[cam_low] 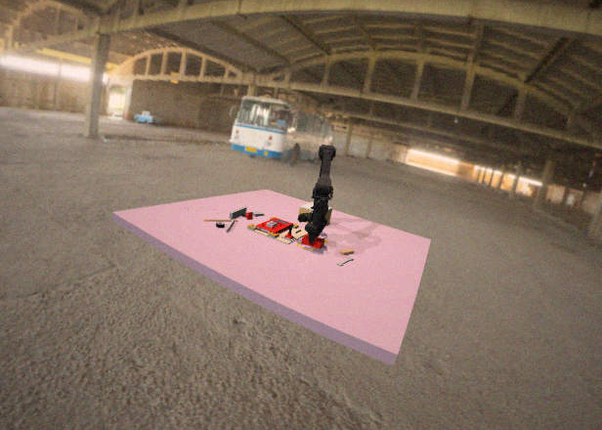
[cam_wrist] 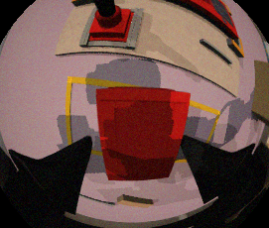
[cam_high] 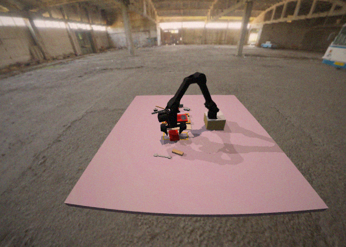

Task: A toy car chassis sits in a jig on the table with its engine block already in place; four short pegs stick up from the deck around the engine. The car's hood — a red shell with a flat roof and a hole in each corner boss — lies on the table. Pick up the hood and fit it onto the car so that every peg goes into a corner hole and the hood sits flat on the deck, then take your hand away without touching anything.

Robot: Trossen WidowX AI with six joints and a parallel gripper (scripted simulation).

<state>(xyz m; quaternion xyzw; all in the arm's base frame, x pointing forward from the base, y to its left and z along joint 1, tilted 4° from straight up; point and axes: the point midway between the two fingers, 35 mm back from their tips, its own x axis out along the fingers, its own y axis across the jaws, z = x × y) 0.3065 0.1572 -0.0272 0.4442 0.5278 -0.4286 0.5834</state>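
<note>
Now: gripper tip right at the red hood. The rest, counted from my gripper tip: grey wrench 200 mm to the left, 50 mm ahead, 10 mm below; then wooden block 160 mm to the left, 40 mm behind, 10 mm below.
</note>
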